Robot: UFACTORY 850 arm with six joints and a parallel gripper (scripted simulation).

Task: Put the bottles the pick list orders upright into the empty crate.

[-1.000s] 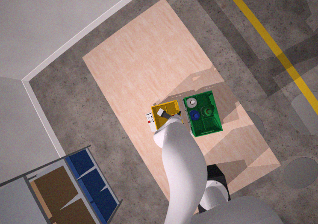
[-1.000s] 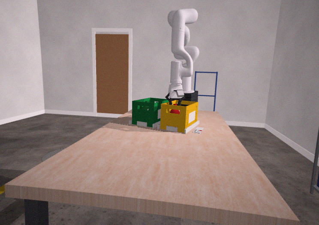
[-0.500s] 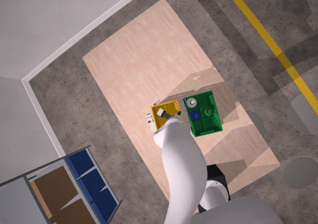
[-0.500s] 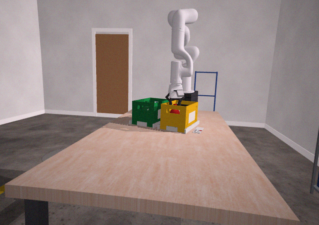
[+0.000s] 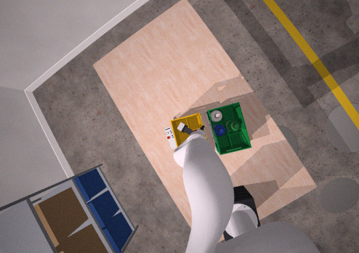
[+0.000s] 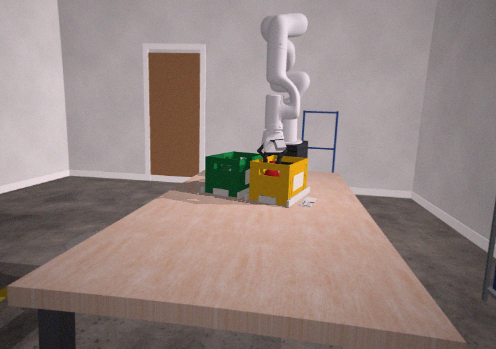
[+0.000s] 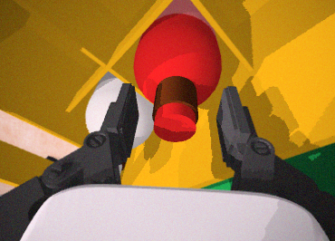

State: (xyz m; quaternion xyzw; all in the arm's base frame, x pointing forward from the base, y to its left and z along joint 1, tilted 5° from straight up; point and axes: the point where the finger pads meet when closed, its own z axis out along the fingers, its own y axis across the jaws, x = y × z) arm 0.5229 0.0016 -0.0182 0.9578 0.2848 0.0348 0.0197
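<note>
Right now the red-label bottle is 7 cm below my hand. Round my hand: blue-label bottle 3 cm behind, 14 cm to the right, 7 cm below; then yellow crate 1 cm ahead, 4 cm to the left, 7 cm below; then green crate 4 cm behind, 19 cm to the right, 7 cm below.
</note>
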